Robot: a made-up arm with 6 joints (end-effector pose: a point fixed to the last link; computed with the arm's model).
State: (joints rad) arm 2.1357 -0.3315 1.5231 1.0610 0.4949 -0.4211
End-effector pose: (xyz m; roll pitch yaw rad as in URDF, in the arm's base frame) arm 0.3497 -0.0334 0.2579 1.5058 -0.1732 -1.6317
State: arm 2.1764 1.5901 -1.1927 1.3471 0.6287 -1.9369
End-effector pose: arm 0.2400 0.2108 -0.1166 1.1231 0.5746 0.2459
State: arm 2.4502 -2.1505 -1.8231 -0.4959 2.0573 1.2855
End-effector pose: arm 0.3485 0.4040 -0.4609 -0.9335 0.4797 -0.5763
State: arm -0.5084 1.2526 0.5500 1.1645 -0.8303 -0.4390
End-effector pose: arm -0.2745 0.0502 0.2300 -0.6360 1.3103 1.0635
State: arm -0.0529 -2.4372 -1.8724 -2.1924 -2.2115 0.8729
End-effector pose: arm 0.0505 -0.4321 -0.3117 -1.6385 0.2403 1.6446
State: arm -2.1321 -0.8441 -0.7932 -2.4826 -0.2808 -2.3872
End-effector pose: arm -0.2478 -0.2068 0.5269 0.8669 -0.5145 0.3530
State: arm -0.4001 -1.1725 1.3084 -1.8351 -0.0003 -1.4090
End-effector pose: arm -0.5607 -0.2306 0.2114 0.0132 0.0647 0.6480
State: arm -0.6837 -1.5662 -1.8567 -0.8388 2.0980 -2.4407
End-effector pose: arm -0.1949 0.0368 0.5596 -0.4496 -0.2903 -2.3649
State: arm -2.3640 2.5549 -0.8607 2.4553 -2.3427 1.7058
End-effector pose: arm 0.1917 0.2621 1.4012 1.9433 -0.0290 -2.1647
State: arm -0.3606 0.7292 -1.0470 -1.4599 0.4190 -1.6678
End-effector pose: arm -0.4754 0.1617 0.1401 -2.9293 -0.2359 -0.6239
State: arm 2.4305 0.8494 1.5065 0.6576 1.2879 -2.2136
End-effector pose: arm 0.3762 0.1081 0.1159 -0.9907 -0.7340 2.8808
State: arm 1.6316 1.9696 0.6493 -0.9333 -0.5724 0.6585
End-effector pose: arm 0.3119 0.3722 -0.0681 -2.8711 0.7988 2.5997
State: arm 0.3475 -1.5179 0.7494 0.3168 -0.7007 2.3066
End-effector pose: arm -0.7760 -0.1084 -0.0152 2.8572 0.2729 -1.6481
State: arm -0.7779 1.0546 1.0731 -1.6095 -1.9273 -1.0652
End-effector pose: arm -0.0972 -0.2045 0.2132 -1.6821 -1.0955 2.0793
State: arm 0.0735 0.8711 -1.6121 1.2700 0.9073 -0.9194
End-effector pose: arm -0.0399 0.2168 0.2568 -2.9353 0.0003 2.1421
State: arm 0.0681 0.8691 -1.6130 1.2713 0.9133 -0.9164
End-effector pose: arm -0.0374 0.2172 0.2576 -2.9276 -0.0036 2.1414
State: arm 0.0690 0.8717 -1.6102 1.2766 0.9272 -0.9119
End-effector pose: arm -0.0360 0.2218 0.2590 -2.9197 0.0000 2.1492
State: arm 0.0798 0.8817 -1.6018 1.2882 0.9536 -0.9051
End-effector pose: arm -0.0366 0.2330 0.2608 -2.9109 0.0152 2.1703
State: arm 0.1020 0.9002 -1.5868 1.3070 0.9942 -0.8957
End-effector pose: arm -0.0401 0.2523 0.2629 -2.9004 0.0452 2.2059
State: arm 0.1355 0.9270 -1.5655 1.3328 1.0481 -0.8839
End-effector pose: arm -0.0477 0.2798 0.2641 -2.8865 0.0911 2.2547
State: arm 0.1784 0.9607 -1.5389 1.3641 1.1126 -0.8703
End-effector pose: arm -0.0603 0.3141 0.2630 -2.8673 0.1527 2.3126
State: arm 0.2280 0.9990 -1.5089 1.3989 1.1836 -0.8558
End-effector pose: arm -0.0778 0.3530 0.2579 -2.8414 0.2273 2.3748
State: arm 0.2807 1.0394 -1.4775 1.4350 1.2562 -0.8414
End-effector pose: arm -0.0993 0.3934 0.2477 -2.8086 0.3102 2.4373
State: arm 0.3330 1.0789 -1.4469 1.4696 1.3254 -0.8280
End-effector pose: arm -0.1226 0.4319 0.2325 -2.7711 0.3953 2.4959
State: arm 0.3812 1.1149 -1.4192 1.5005 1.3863 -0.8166
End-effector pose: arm -0.1449 0.4654 0.2139 -2.7323 0.4754 2.5481
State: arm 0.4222 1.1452 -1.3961 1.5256 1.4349 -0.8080
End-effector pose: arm -0.1640 0.4917 0.1947 -2.6968 0.5444 2.5913
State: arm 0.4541 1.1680 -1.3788 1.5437 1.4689 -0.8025
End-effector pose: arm -0.1784 0.5101 0.1781 -2.6695 0.5977 2.6232
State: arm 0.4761 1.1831 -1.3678 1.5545 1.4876 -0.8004
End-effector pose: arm -0.1880 0.5206 0.1663 -2.6533 0.6334 2.6431
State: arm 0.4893 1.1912 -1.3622 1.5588 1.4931 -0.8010
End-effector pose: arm -0.1932 0.5247 0.1598 -2.6488 0.6532 2.6518
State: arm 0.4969 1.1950 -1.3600 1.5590 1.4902 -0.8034
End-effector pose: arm -0.1959 0.5248 0.1569 -2.6521 0.6630 2.6532
